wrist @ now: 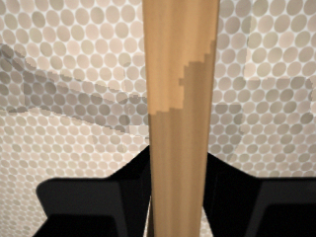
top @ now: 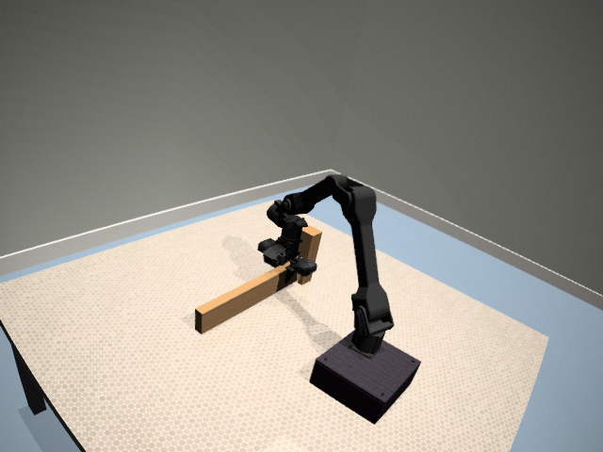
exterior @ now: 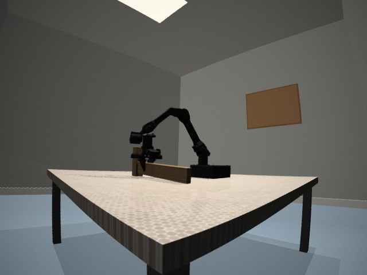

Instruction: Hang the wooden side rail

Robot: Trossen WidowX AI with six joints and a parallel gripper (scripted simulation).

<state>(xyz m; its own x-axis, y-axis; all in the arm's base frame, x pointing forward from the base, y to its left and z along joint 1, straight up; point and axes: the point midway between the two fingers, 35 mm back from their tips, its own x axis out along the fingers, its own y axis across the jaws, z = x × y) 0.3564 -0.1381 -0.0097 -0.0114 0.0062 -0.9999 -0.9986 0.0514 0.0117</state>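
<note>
The headboard post is 10 cm to the right of my gripper tip and 4 cm above it.
</note>
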